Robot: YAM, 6 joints.
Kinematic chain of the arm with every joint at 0, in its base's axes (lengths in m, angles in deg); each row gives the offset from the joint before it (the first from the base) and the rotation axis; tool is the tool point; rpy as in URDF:
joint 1: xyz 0 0 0.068 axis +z
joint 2: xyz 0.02 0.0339 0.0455 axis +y
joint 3: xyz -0.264 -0.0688 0 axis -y
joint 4: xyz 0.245 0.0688 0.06 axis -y
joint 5: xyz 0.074 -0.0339 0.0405 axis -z
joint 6: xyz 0.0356 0 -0.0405 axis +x
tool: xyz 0 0 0 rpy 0 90 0
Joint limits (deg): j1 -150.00..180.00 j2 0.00..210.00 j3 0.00..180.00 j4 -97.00..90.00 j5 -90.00..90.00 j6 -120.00..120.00
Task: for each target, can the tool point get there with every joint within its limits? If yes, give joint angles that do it. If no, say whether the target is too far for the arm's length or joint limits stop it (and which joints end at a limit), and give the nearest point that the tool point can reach.
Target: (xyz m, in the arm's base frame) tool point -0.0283 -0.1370 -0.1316
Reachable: yes | joints -91.19 164.92 29.63 42.15 45.57 -101.82
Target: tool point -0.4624 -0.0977 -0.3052
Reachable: no: joint limits stop it (at a limit: joint 1, joint 2) | nearest point -0.4501 -0.0339 -0.2888 | short by 0.067 m
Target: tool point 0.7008 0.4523 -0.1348
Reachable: no: too far | nearest point 0.5198 0.3355 -0.0691 | short by 0.225 m
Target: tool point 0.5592 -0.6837 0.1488
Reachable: no: too far | nearest point 0.4086 -0.4995 0.1391 | short by 0.238 m
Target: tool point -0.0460 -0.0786 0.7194
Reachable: yes | joints 52.20 69.42 146.24 21.17 19.49 -69.79
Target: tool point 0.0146 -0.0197 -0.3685
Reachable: no: joint limits stop it (at a limit: joint 2) | nearest point 0.0319 -0.0430 -0.3232 | short by 0.054 m
